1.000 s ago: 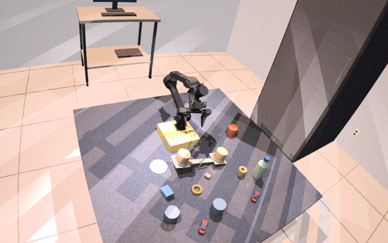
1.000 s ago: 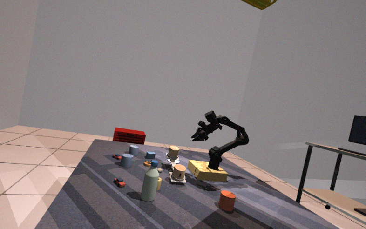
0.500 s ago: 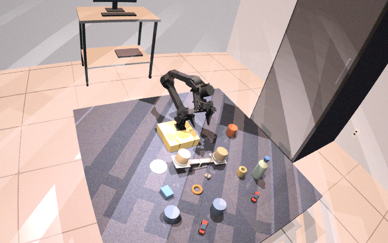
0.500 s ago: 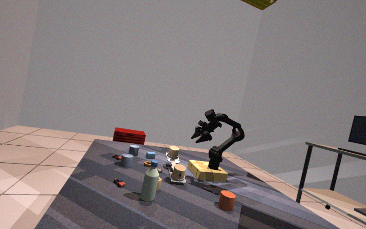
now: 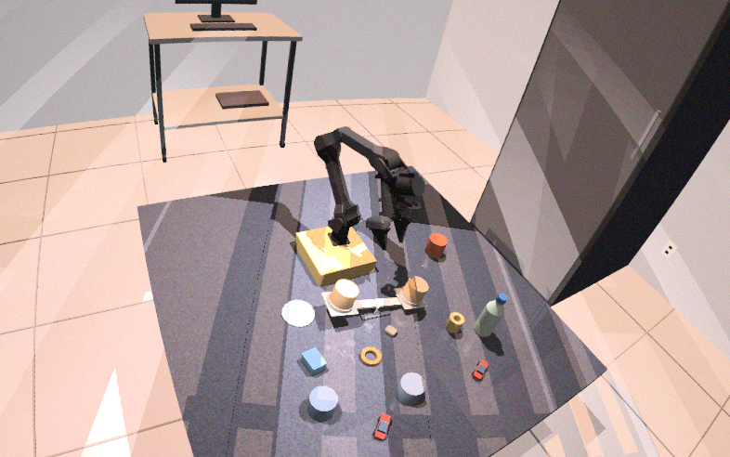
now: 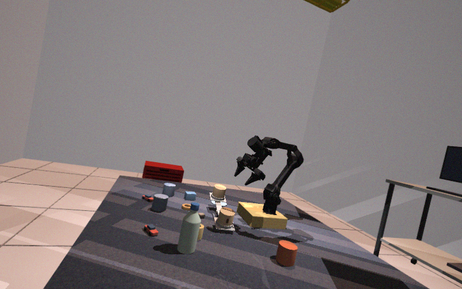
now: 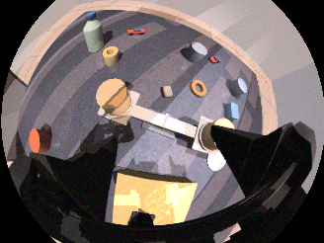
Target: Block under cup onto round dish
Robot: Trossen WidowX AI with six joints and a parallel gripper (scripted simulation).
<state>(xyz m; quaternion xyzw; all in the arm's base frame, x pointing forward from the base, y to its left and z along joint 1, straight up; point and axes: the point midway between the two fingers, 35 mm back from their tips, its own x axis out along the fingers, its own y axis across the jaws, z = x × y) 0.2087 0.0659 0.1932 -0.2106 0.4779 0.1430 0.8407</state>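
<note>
The grey block lies 6 cm ahead of my gripper tip, 9 cm to the left of it and 18 cm below it. Also, from my gripper tip: pale blue round dish (2 cm ahead, 28 cm to the right, 22 cm below); yellow spool (19 cm ahead, 19 cm to the left, 20 cm below); grey balance (6 cm ahead, 4 cm to the right, 18 cm below).
</note>
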